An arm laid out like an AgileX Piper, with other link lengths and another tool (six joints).
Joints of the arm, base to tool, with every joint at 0 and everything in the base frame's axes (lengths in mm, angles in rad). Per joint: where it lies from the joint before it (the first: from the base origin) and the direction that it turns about. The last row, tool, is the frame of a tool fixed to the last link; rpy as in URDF.
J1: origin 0 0 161.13 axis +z
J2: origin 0 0 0 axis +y
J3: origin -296.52 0 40.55 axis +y
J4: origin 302.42 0 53.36 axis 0.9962 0 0.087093
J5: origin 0 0 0 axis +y
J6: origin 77.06 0 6.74 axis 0.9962 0 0.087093
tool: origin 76.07 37 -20.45 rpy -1.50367 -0.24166 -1.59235
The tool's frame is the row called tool.
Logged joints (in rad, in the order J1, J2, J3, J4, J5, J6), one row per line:
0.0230 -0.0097 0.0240 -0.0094 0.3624 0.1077
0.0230 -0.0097 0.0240 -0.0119 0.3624 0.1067
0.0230 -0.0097 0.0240 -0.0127 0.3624 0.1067
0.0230 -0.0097 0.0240 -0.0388 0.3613 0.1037
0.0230 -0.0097 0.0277 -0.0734 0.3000 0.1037
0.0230 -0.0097 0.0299 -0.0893 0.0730 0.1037
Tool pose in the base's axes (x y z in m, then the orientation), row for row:
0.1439 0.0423 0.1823 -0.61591 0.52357 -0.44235 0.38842
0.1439 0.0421 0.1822 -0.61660 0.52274 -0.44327 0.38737
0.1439 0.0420 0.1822 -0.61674 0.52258 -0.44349 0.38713
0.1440 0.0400 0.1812 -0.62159 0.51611 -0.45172 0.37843
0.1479 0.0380 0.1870 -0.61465 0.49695 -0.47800 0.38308
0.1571 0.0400 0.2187 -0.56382 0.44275 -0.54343 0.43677
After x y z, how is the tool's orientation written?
As a quaternion, x y z w.
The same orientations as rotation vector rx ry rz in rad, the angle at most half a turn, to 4 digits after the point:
-1.5665 1.3317 -1.1251
-1.5691 1.3302 -1.1280
-1.5696 1.3300 -1.1287
-1.5884 1.3189 -1.1543
-1.5673 1.2672 -1.2188
-1.4024 1.1013 -1.3517

